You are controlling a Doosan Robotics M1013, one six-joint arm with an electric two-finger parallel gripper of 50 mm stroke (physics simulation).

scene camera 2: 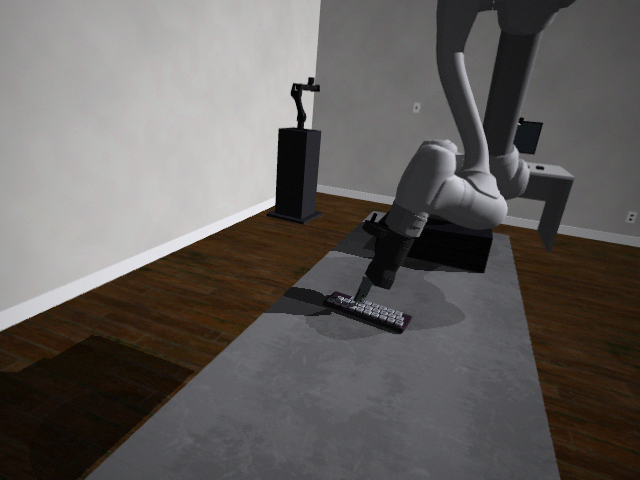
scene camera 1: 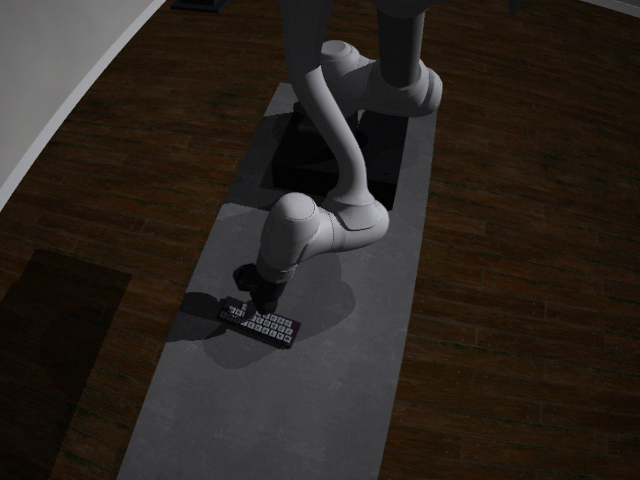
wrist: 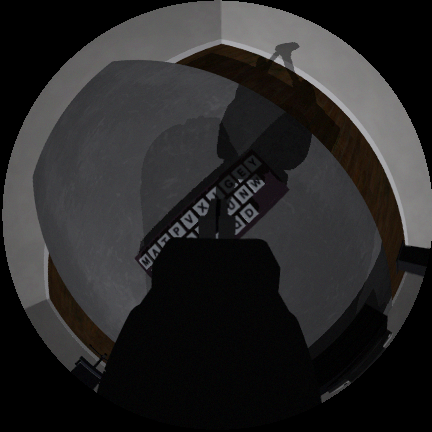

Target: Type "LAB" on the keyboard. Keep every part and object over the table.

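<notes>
The keyboard has a dark purple case and white letter keys, and lies flat on the grey table. My gripper is shut and empty. It slants down with its fingertips at the key tops, over the second row between S and U, beside the I key; contact cannot be made out. The fingers hide the L key. In the wrist view the A key shows in the row starting with M, left of the fingers. The B key cannot be made out; fingers and gripper body hide part of the lower rows.
The long grey table has wooden floor on both sides. The keyboard's left end is near the table's left edge. The black robot base stands behind. A dark pedestal with a small arm stands off the table.
</notes>
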